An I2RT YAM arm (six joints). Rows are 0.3 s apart.
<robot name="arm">
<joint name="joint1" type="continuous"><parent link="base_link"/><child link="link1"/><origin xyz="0 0 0.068"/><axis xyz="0 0 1"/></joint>
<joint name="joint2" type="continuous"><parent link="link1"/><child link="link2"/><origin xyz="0.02 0.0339 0.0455"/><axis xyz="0 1 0"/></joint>
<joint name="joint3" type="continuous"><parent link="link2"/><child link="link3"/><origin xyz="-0.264 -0.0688 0"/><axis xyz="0 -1 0"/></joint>
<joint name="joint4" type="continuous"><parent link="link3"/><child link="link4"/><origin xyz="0.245 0.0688 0.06"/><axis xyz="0 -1 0"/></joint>
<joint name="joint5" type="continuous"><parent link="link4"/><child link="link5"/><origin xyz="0.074 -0.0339 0.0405"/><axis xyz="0 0 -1"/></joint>
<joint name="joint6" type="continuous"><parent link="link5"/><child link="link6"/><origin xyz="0.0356 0 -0.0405"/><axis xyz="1 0 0"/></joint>
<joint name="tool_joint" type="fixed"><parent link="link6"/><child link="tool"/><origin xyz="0 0 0" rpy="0 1.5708 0"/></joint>
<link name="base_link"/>
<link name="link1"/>
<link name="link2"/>
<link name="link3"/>
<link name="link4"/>
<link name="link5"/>
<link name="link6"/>
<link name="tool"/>
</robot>
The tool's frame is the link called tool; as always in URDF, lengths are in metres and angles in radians. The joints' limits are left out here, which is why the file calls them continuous.
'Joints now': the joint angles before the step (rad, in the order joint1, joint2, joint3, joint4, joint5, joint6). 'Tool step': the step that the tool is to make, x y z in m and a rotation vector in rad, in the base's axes. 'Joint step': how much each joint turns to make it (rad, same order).
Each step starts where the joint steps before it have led.
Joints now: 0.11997, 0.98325, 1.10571, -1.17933, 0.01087, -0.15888
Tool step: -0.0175, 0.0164, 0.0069, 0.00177, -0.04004, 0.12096
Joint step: 0.12524, -0.05793, 0.00010, -0.01837, 0.00693, 0.00086
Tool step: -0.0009, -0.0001, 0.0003, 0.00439, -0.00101, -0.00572
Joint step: 0.00083, -0.00351, -0.00026, -0.00134, 0.00004, 0.00768
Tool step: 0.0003, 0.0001, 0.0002, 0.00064, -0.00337, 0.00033
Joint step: 0.00018, -0.00001, 0.00000, 0.00342, 0.00009, -0.00023
